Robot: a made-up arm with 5 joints.
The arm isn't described. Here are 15 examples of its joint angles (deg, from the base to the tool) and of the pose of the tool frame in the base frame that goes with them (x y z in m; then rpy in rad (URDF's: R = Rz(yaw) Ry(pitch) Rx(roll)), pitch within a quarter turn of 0, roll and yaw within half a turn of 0).
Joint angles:
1: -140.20 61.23 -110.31 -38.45 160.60
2: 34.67 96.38 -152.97 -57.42 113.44
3: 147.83 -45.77 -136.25 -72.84 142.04
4: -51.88 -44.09 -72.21 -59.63 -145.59
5: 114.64 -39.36 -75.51 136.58 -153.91
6: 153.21 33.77 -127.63 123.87 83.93
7: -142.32 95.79 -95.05 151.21 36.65
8: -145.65 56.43 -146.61 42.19 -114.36
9: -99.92 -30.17 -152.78 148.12 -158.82
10: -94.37 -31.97 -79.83 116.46 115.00
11: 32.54 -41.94 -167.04 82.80 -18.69
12: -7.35 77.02 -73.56 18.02 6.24
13: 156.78 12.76 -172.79 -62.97 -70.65
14: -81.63 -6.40 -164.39 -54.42 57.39
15: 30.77 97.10 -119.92 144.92 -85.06
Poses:
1: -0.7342 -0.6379 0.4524 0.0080 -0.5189 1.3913
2: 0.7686 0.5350 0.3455 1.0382 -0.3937 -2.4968
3: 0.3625 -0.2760 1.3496 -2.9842 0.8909 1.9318
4: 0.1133 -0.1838 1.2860 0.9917 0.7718 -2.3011
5: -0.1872 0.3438 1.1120 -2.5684 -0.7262 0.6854
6: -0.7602 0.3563 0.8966 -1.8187 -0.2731 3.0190
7: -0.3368 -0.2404 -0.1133 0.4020 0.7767 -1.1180
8: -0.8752 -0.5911 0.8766 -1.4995 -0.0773 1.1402
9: 0.0222 0.1648 1.4427 -1.2936 -0.5934 2.4666
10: -0.0397 -0.4676 1.1314 -2.0616 -0.6760 -1.7194
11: -0.5025 -0.3743 1.3649 2.5341 0.8892 2.6045
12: 0.4512 -0.1130 -0.1400 -1.5297 -0.7823 1.3234
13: -0.0591 0.0321 1.4643 1.1023 0.0067 2.7211
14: -0.0475 0.1089 1.5092 -0.1135 0.9160 -0.1547
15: 0.5059 0.2606 -0.0911 1.3244 -0.2300 0.3348
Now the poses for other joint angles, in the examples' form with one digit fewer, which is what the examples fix.
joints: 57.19 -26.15 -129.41 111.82 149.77
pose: 0.036 0.088 1.474 -0.828 -1.088 -0.720
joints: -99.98 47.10 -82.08 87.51 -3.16
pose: -0.177 -0.737 0.216 -0.780 -0.707 -0.679
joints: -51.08 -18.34 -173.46 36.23 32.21
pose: -0.260 0.244 1.512 1.601 0.600 1.210
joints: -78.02 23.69 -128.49 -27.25 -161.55
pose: 0.139 -0.718 1.245 0.115 0.456 2.722
